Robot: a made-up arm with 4 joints.
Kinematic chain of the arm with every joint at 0, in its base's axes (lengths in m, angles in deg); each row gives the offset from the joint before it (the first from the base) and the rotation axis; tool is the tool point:
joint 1: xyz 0 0 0.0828 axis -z
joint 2: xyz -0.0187 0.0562 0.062 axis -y
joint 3: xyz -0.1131 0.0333 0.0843 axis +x
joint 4: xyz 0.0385 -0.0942 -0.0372 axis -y
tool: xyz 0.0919 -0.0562 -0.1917
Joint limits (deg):
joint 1: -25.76..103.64
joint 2: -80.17..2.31
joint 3: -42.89..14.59
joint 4: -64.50..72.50
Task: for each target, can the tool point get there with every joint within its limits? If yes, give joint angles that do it. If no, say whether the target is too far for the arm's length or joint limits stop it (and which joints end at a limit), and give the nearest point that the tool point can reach.
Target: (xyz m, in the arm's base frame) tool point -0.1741 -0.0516 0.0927
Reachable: yes | joints 45.31 -12.01 -27.98 -20.25
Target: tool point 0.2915 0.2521 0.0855
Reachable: no: joint limits stop it (at a limit: joint 1, joint 3, joint 4) | nearest point 0.1961 0.0662 0.1108 | short by 0.210 m
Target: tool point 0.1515 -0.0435 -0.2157
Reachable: no: joint limits stop it (at a limit: joint 1, joint 2, joint 3) | nearest point 0.0156 0.0398 -0.0473 | short by 0.232 m
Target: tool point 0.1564 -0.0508 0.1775
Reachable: yes | joints -13.54 -24.49 -34.92 49.66
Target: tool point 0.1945 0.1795 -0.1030
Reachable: no: joint limits stop it (at a limit: joint 1, joint 2, joint 3) | nearest point 0.0434 0.1713 -0.0374 | short by 0.165 m
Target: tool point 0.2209 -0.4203 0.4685
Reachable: no: too far | nearest point 0.0526 -0.1576 0.3433 | short by 0.336 m
